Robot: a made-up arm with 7 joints.
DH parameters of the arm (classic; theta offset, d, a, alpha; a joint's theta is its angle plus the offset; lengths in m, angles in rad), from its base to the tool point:
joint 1: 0 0.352 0 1.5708
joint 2: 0 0.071 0 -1.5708
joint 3: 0 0.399 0.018 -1.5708
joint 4: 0 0.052 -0.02 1.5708
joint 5: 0 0.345 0 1.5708
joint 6: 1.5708 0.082 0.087 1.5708
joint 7: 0 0.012 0 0
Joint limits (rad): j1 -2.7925..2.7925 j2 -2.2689..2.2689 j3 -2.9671..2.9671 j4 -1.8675..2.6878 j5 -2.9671..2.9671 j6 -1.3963..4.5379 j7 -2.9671..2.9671
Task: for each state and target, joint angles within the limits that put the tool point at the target. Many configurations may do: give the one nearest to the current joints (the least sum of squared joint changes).
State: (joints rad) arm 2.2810 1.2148 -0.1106 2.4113 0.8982 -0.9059 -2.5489
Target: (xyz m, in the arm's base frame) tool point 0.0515 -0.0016 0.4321
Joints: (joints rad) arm 2.4942 1.6084 0.0442 2.6878 0.6322 -1.3514 -2.5489
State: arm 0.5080 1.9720 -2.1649 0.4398 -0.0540 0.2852 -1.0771
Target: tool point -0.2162 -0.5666 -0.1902
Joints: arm 0.6989 2.1109 -2.1792 0.7509 0.0128 0.2259 -1.0771
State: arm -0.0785 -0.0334 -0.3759 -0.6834 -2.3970 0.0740 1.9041
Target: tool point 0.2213 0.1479 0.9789
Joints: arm -0.3727 -0.6671 -0.5528 -0.9410 -2.3837 0.0350 1.9041
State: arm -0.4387 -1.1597 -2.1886 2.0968 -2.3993 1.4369 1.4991
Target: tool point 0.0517 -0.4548 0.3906
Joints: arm -0.2821 -1.2420 -2.0166 2.2379 -2.4437 1.4899 1.4991
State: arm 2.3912 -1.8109 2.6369 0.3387 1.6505 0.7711 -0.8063
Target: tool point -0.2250 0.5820 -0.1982
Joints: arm 2.1106 -2.2689 2.6810 -0.2828 1.6263 0.5698 -0.8063
